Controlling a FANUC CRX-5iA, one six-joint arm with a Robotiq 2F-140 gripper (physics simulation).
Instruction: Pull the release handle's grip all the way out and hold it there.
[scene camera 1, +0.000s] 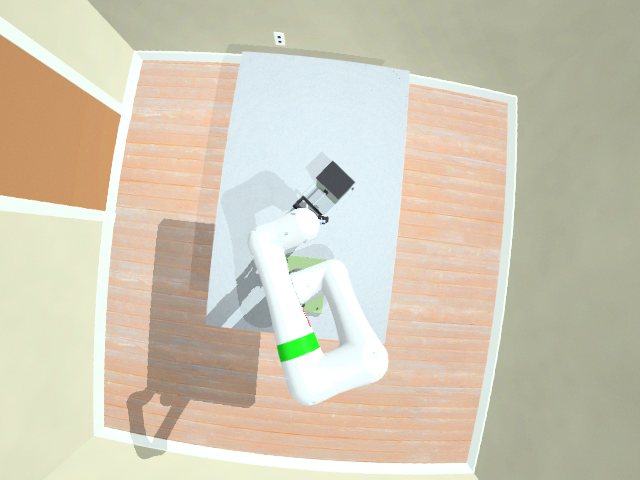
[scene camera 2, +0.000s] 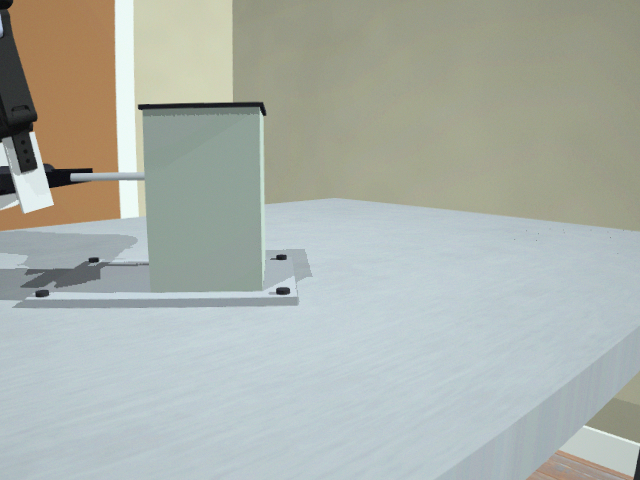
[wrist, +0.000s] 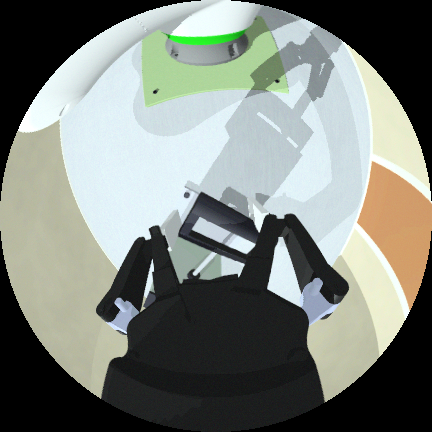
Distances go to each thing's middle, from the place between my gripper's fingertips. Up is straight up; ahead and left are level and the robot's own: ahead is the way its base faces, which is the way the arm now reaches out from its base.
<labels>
Right now the base plate (scene camera 2: 112, 283) is 14 cm ahead of my hand, 4 cm to the right of it and 8 cm below it.
</labels>
